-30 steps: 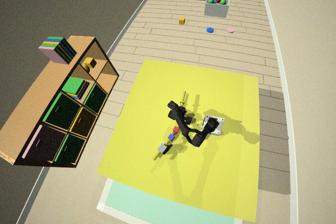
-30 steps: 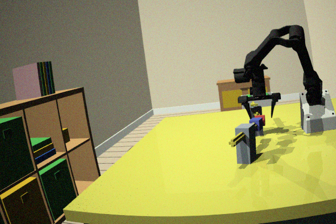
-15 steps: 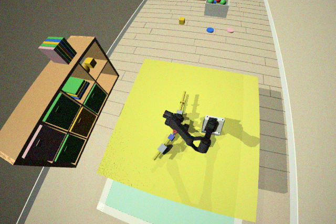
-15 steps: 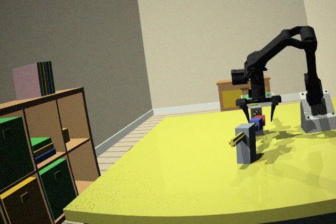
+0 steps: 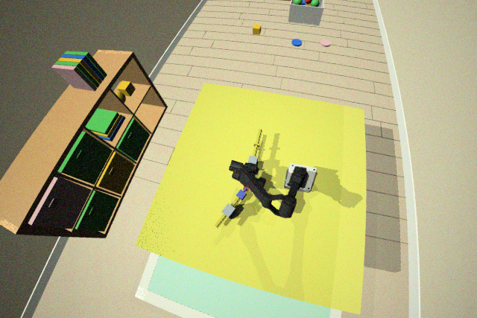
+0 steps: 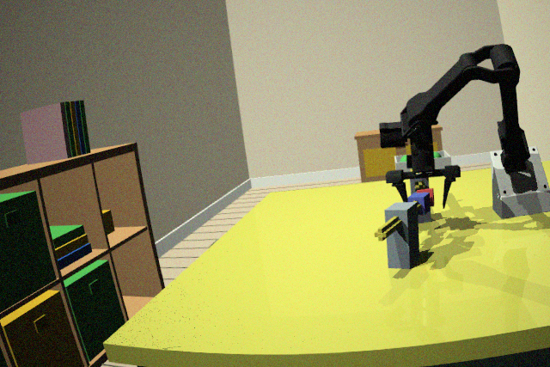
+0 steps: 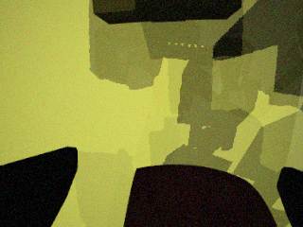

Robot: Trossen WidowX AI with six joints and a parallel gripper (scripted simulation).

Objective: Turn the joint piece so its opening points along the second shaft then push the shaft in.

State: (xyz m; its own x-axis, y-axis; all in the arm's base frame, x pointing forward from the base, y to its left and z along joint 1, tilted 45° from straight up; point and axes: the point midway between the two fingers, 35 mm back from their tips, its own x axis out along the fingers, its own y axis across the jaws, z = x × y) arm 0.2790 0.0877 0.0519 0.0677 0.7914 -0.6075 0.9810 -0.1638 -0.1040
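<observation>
The red joint piece is 1 cm to the left of my gripper tip and 3 cm above it.
</observation>
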